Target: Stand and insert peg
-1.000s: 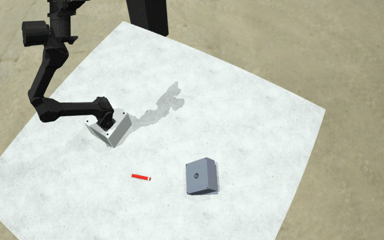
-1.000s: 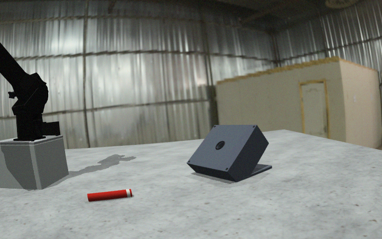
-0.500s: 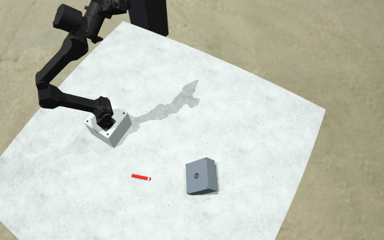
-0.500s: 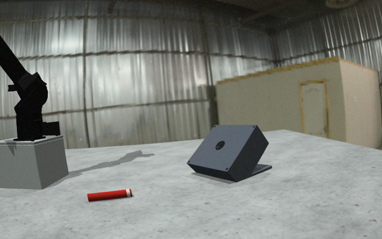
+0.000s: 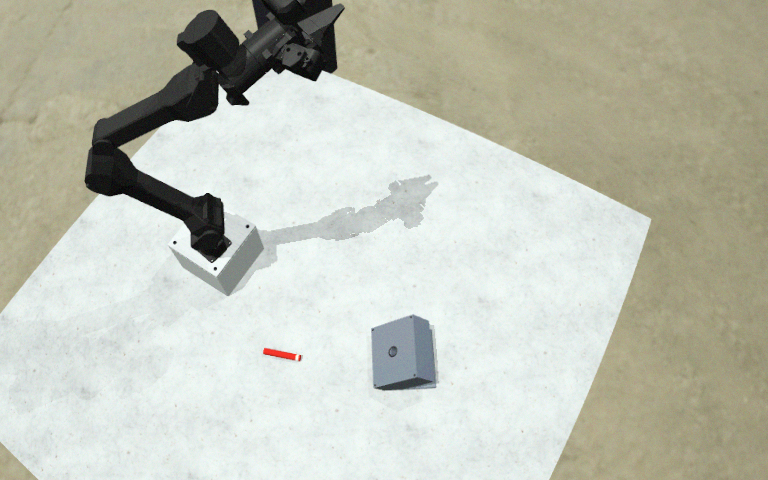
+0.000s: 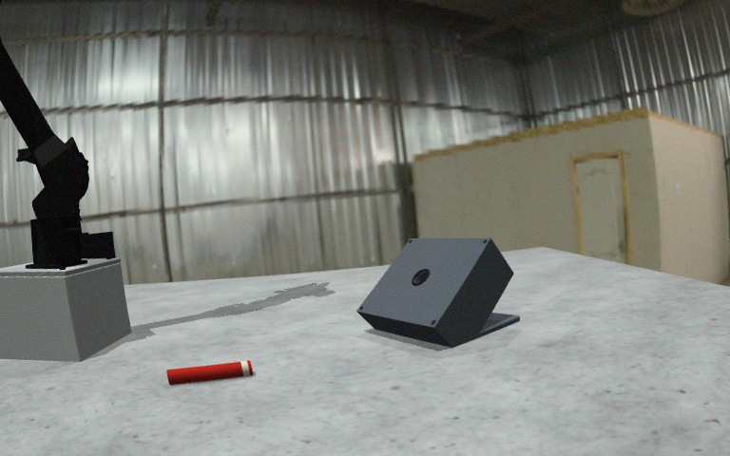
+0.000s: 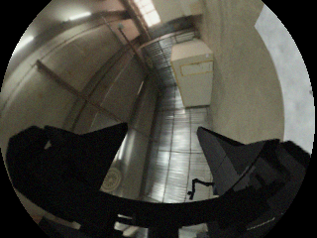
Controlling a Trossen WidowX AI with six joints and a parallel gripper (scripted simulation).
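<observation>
The red peg lies 100 mm ahead of my gripper tip, 340 mm to the right of it and 650 mm below it. The rest, counted from my gripper tip: grey sloped panel 290 mm ahead, 200 mm to the right, 610 mm below; then thin foot plate 300 mm ahead, 190 mm to the right, 650 mm below.
</observation>
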